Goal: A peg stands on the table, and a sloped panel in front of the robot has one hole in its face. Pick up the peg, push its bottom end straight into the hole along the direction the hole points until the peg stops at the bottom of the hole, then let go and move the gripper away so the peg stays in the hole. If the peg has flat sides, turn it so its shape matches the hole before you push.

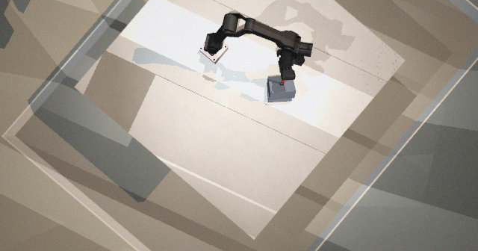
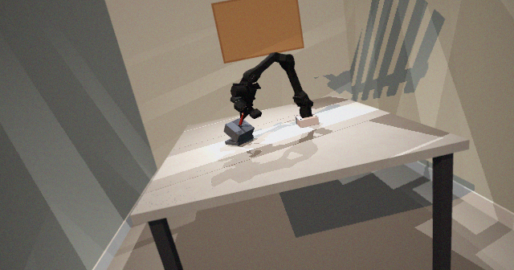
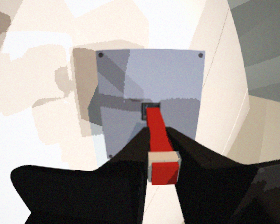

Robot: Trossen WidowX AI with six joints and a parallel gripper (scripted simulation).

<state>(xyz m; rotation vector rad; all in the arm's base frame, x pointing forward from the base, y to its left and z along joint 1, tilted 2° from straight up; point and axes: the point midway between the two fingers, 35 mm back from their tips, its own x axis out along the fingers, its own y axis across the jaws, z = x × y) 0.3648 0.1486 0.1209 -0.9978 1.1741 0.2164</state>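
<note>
The thin red square-sided peg lies 10 mm to the left of my gripper tip, 10 mm behind it and 10 mm above it. Round my gripper tip: grey sloped panel block: 70 mm below, 30 mm to the right, 30 mm ahead; then dark square hole: 50 mm below, 20 mm to the right, 20 mm ahead.
</note>
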